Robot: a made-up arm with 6 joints.
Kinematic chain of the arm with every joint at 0, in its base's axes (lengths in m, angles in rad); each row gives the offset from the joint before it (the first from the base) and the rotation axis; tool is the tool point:
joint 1: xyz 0 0 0.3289 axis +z
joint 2: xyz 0 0 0 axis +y
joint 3: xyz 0 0 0.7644 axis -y
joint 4: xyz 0 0 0 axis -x
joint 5: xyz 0.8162 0 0 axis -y
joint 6: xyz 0 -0.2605 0 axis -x
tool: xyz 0 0 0
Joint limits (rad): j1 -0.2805..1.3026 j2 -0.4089..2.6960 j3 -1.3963..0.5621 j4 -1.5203..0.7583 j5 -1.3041..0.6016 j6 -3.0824..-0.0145
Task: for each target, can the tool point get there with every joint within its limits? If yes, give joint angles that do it. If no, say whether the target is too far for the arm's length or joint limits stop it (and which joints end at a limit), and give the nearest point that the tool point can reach.
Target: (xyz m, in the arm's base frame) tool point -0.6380 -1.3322 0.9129
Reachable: no: joint limits stop it (at a limit: joint 2) | nearest point -0.1634 -0.3412 0.1883 | short by 1.316 m
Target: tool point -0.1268 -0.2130 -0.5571
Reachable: yes | joints 0.5012 2.3309 -0.1004 -1.0665 -1.0273 -1.6246
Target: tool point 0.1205 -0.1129 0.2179
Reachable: yes | joints 0.3927 0.4343 -1.1868 -0.9553 -0.1288 -0.4091
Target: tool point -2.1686 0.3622 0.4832
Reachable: no: too far | nearest point -0.4828 0.0546 -0.0894 | short by 1.807 m
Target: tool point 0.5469 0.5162 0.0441
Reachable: yes | joints 1.0057 0.8009 -0.3326 -0.7784 -0.1320 -2.7117
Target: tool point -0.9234 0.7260 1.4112
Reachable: no: joint limits stop it (at a limit: joint 1, joint 2, joint 4) | nearest point 0.1350 0.4418 1.4144 | short by 1.096 m
